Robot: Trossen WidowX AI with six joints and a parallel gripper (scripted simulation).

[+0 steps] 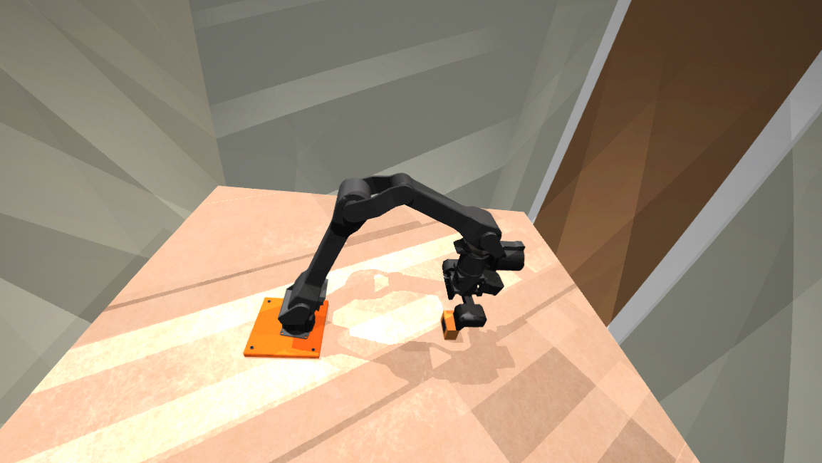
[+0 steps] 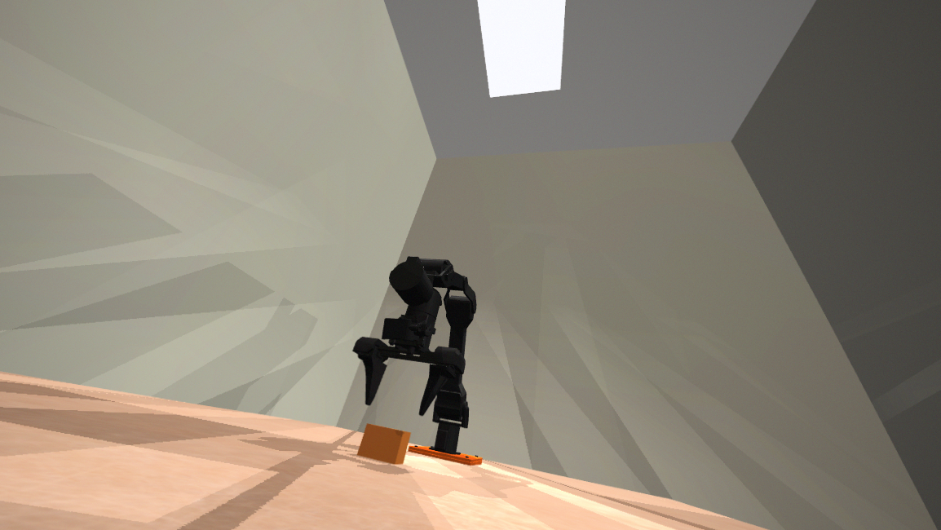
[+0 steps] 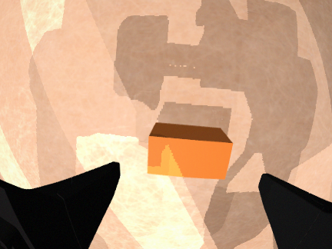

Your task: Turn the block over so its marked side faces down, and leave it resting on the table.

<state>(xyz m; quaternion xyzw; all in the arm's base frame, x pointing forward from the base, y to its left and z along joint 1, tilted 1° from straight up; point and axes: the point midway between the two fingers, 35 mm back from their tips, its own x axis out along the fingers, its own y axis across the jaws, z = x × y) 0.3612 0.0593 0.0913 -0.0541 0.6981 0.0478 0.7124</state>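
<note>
The orange block lies 40 mm below my gripper tip and 10 mm behind it.
</note>
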